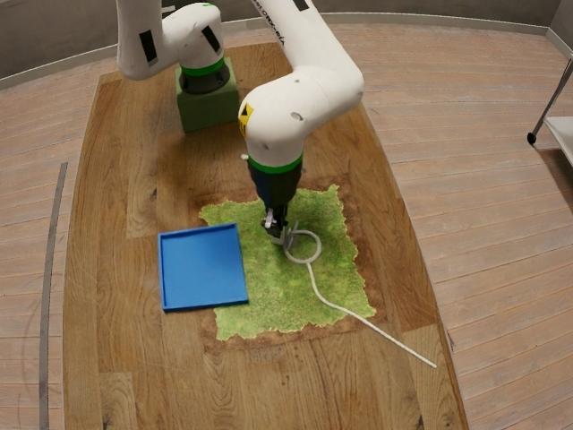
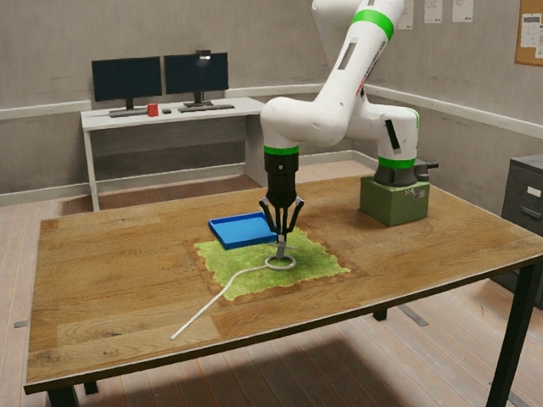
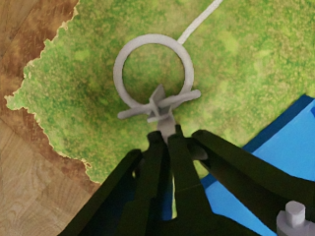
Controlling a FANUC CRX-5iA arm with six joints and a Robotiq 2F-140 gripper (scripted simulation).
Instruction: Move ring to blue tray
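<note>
Now: the grey stake 3 cm to the left of my hand, 1 cm below it and 1 cm ahead of it. Round my hand: blue tray (18 cm to the right, 5 cm ahead, 3 cm below); then ring (5 cm to the left, 3 cm below, 2 cm ahead).
</note>
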